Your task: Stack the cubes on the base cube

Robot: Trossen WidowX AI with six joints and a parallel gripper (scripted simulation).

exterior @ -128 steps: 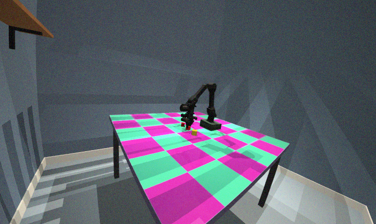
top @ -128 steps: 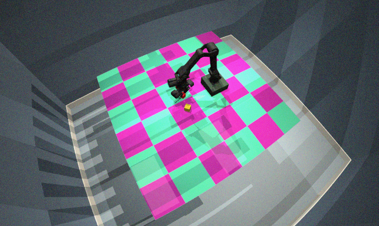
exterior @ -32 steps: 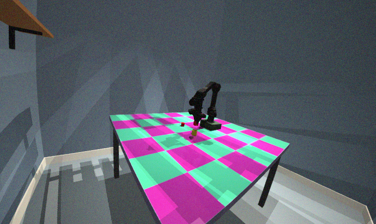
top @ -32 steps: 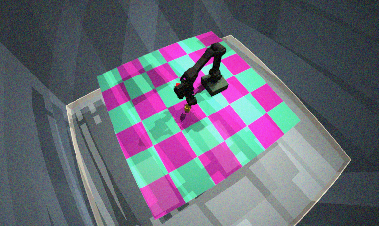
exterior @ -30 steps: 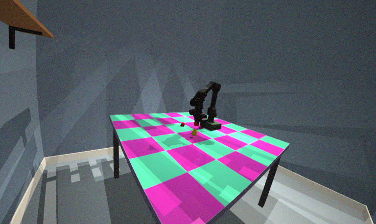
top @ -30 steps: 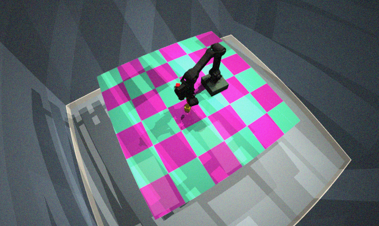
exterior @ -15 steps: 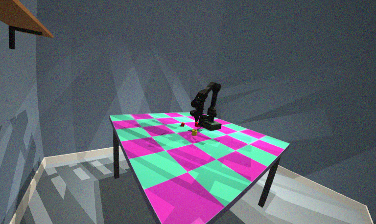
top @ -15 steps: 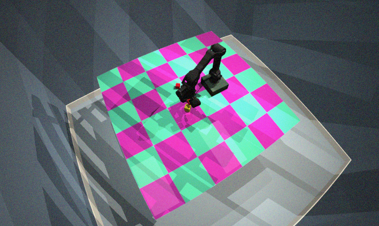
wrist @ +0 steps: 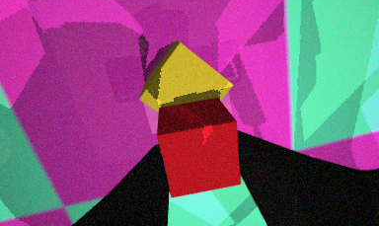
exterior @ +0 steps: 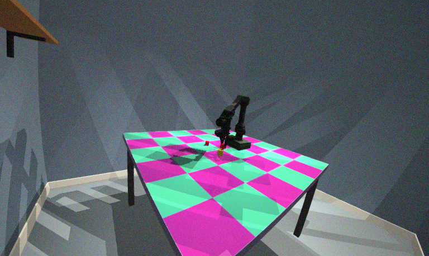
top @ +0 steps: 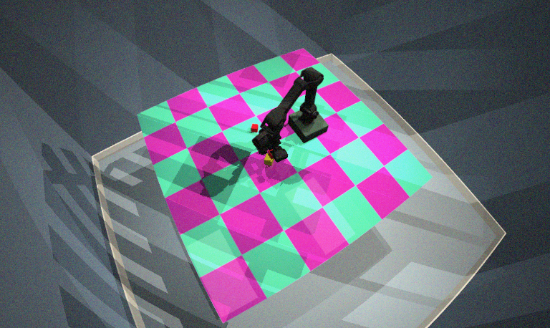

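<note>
Right now the yellow cube is 50 mm below my gripper tip and 20 mm ahead of it. Also, from my gripper tip: red cube (right at my gripper tip).
</note>
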